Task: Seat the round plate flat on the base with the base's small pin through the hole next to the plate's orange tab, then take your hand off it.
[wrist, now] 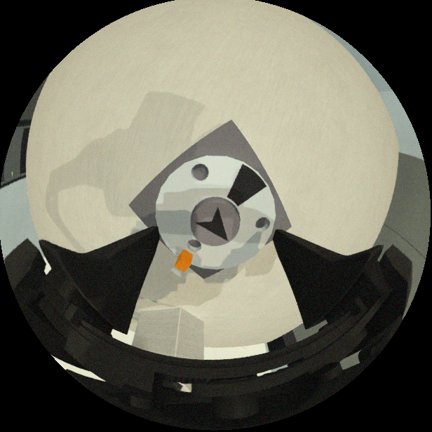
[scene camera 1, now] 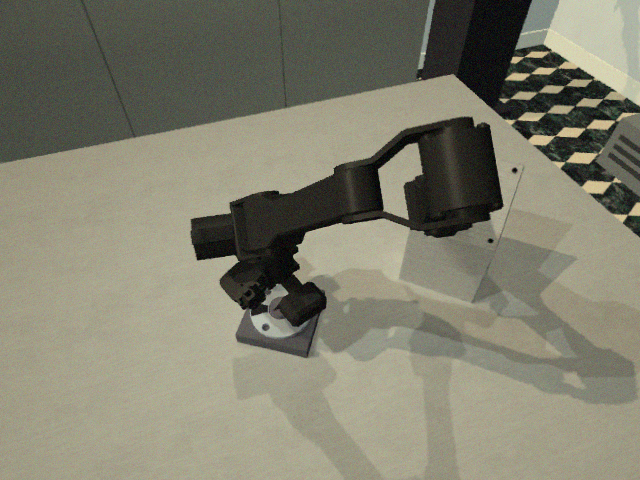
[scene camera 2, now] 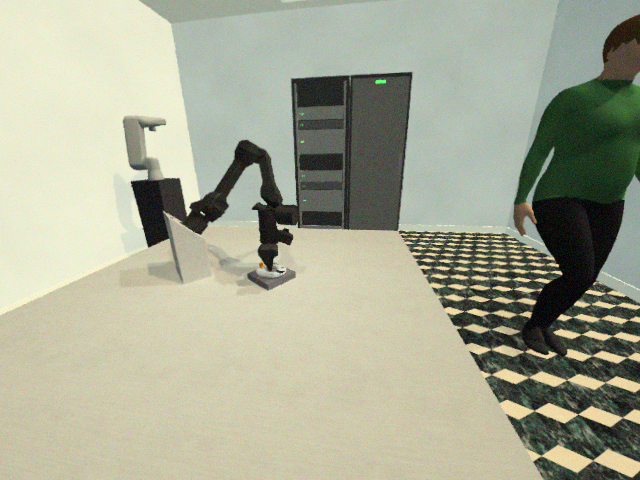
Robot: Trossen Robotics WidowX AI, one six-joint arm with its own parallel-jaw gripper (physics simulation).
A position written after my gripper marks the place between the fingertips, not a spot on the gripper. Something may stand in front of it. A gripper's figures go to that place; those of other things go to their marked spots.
Labels:
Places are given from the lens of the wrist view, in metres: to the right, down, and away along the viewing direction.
my gripper (wrist: 217, 234): 0.00, 0.01, 0.09
round white plate (wrist: 229, 178): 0.01, -0.03, 0.10
dark grey square base (wrist: 227, 140): 0.01, -0.06, 0.10

